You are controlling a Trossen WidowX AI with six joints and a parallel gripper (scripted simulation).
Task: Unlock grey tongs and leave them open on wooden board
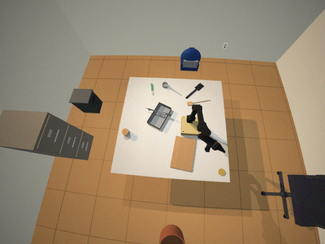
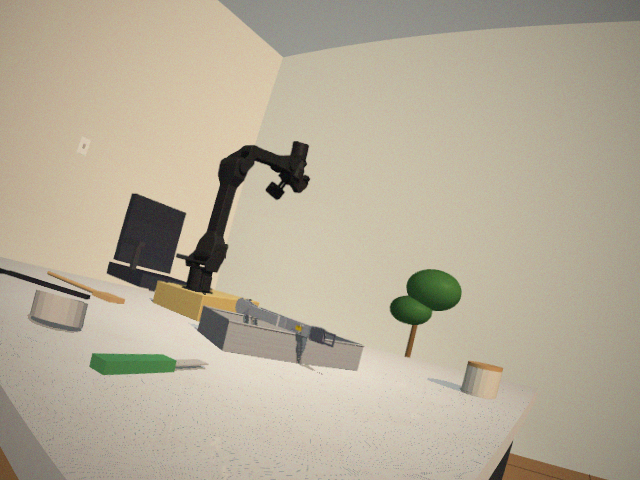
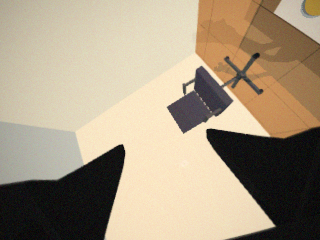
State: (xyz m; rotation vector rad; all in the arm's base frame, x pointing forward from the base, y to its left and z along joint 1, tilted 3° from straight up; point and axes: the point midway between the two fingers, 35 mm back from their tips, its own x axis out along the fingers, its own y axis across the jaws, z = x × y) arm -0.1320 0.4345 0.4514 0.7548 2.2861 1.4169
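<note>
The grey roasting tin is 530 mm ahead of my gripper tip, 520 mm below it and 500 mm to the right of it. Round my gripper tip: yellow lock piece 600 mm ahead, 560 mm to the right, 480 mm below; then yellow disc 530 mm below, 170 mm behind, 140 mm to the left; then wooden board 540 mm below, 240 mm ahead, 60 mm to the right.
</note>
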